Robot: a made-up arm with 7 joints.
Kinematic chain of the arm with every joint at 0, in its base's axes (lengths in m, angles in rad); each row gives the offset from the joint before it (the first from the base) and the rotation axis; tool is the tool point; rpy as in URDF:
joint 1: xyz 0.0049 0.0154 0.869 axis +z
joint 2: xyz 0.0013 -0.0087 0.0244 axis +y
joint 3: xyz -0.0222 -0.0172 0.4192 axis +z
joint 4: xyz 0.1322 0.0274 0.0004 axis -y
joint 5: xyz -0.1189 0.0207 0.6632 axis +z
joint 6: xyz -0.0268 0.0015 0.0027 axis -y
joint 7: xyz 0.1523 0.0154 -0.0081 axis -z
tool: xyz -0.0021 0.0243 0.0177 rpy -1.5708 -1.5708 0
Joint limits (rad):
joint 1: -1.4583..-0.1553
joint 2: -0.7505..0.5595
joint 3: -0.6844..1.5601
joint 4: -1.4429..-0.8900
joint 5: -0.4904..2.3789
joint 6: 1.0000..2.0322
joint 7: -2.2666..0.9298
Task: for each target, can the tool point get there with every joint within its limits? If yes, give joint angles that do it. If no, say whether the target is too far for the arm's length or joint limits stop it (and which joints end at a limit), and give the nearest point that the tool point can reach.
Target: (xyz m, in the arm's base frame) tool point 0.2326 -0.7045 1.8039
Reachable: yes | joints -1.2538 -0.0810 -0.0392 -1.2324 0.9956 1.4812 -0.0615
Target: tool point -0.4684 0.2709 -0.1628
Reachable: no: joint limits stop it (at a limit: joint 1, joint 2, joint 3, joint 4, joint 6) | nearest point -0.3351 0.9658 1.2590 | short by 1.588 m
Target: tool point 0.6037 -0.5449 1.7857
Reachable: yes | joints -0.6085 0.1625 -0.1898 -0.9977 0.3666 1.9096 -1.3877
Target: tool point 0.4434 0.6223 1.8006
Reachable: yes | joints -1.0506 -0.6296 1.0655 -1.0779 0.7999 1.2405 -0.8463
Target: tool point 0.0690 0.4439 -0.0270
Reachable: no: joint limits stop it (at a limit: joint 1, joint 2, joint 4, joint 5, joint 6, joint 7) | nearest point 0.9354 0.4564 1.0322 | short by 1.368 m
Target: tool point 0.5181 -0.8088 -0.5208
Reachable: no: too far | nearest point 0.5761 -0.9019 0.8971 | short by 1.422 m
